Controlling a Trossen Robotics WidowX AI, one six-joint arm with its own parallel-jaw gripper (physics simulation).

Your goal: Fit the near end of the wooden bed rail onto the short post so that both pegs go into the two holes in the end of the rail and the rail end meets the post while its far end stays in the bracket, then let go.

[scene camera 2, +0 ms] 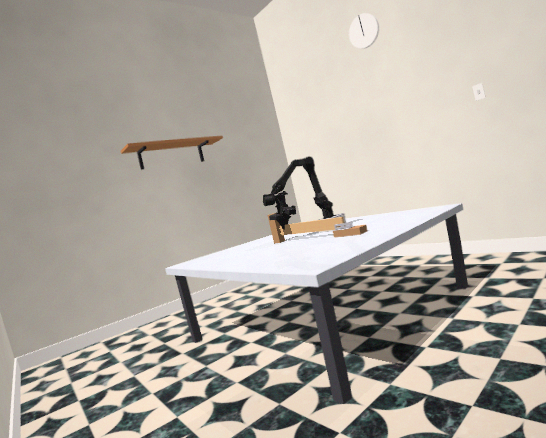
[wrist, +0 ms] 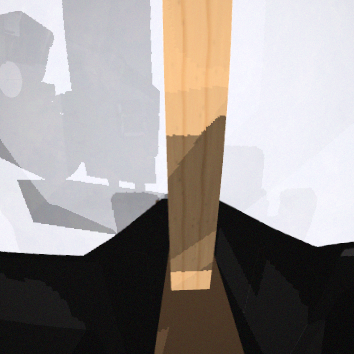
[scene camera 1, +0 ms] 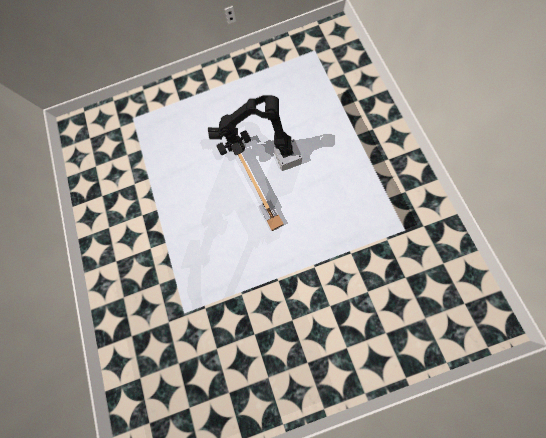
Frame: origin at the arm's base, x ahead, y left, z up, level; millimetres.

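Where they show: gripper, fingertip midpoint: (scene camera 2: 285, 228) (wrist: 187, 206); arm's base, link origin: (scene camera 2: 329, 217) (scene camera 1: 286, 151).
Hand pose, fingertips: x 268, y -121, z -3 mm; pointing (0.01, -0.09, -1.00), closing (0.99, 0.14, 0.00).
Note:
Things, the pixels of their centre, and the offset from my fingertips. "spot": a spot on its surface instead. Level surfaces: height alone.
- wooden bed rail, body centre: (scene camera 2: 310, 226) (scene camera 1: 250, 176) dx -26, dy +187, dz -8 mm
- short post, surface spot: (wrist: 200, 320) spot: dx +11, dy -42, dz +34 mm
- small grey bracket, body centre: (scene camera 2: 344, 228) (scene camera 1: 268, 210) dx -56, dy +402, dz -40 mm
- wooden block, body centre: (scene camera 2: 349, 231) (scene camera 1: 271, 215) dx -60, dy +433, dz -59 mm
- white table, surface height: dz -77 mm
The wooden bed rail (scene camera 1: 254, 181) (scene camera 2: 317, 225) (wrist: 197, 65) is a long, light, narrow board standing on edge. My gripper (scene camera 1: 238, 151) (scene camera 2: 284, 223) (wrist: 187, 206) is shut on its near end, with a dark finger on each side. The short post (scene camera 2: 276, 234) (wrist: 200, 320) stands upright on the table at that end. In the wrist view the rail end borders the post's brown face with no clear gap; pegs and holes do not show, so I cannot tell whether they are engaged. The rail's far end is at the small grey bracket (scene camera 2: 344, 226) by the wooden block (scene camera 1: 275, 223) (scene camera 2: 351, 231).
The white table (scene camera 1: 320, 200) (scene camera 2: 250, 260) carries all of these. The arm's grey base (scene camera 1: 290, 161) stands to one side of the rail, and the arm arches over to the near end. A wooden wall shelf (scene camera 2: 172, 144) hangs on the wall behind.

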